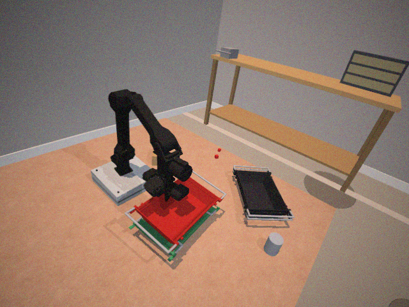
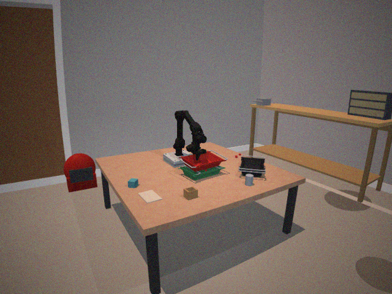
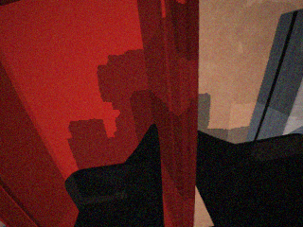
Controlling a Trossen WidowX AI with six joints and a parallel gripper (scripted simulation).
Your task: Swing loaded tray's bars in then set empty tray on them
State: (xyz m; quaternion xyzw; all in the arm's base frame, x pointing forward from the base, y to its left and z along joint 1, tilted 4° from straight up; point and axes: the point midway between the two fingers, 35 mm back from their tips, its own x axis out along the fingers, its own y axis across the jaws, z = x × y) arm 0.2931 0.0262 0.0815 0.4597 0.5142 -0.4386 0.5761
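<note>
My gripper tip is now 80 mm short of the red tray, 20 mm to the right of it and 20 mm below it. Also, from my gripper tip: grey cylinder 380 mm ahead, 230 mm to the left, 60 mm below; then tan box 350 mm behind, 220 mm to the left, 70 mm below; then teal cube 80 mm ahead, 520 mm to the right, 70 mm below.
</note>
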